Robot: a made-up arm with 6 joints.
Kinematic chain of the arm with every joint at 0, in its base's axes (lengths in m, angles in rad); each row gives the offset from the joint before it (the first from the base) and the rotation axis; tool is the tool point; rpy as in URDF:
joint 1: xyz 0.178 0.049 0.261 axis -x
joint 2: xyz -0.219 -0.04 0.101 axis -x
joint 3: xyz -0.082 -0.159 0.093 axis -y
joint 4: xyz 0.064 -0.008 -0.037 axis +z
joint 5: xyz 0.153 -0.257 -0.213 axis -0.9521 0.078 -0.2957
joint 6: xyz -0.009 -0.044 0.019 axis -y
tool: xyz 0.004 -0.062 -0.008 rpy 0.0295 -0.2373 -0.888
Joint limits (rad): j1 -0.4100..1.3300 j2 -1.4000..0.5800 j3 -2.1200..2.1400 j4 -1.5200..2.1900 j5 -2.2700..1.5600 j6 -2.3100..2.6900
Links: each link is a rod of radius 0.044 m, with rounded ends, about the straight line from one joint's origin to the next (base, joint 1, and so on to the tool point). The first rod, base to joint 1, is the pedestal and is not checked.
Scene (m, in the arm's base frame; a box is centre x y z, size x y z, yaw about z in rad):
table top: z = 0
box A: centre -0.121 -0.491 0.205 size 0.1 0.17 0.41 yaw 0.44
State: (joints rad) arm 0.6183 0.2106 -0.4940 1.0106 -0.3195 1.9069
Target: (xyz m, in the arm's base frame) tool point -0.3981 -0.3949 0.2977
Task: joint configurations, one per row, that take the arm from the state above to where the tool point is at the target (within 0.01 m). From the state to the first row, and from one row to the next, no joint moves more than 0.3 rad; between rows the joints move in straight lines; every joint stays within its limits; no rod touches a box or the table.
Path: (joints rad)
1: 0.8555 0.2041 -0.6182 0.9683 -0.4780 1.8804
2: 1.0928 0.1975 -0.7424 0.9260 -0.6365 1.8539
3: 1.3300 0.1910 -0.8666 0.8837 -0.7950 1.8274
4: 1.1776 0.3855 -0.9687 1.0920 -0.8027 1.8466
5: 1.0252 0.5800 -1.0708 1.3003 -0.8105 1.8658
6: 0.7543 0.4020 -1.3125 1.0463 -0.6894 1.8817
7: 0.4835 0.2241 -1.5541 0.7924 -0.5683 1.8976

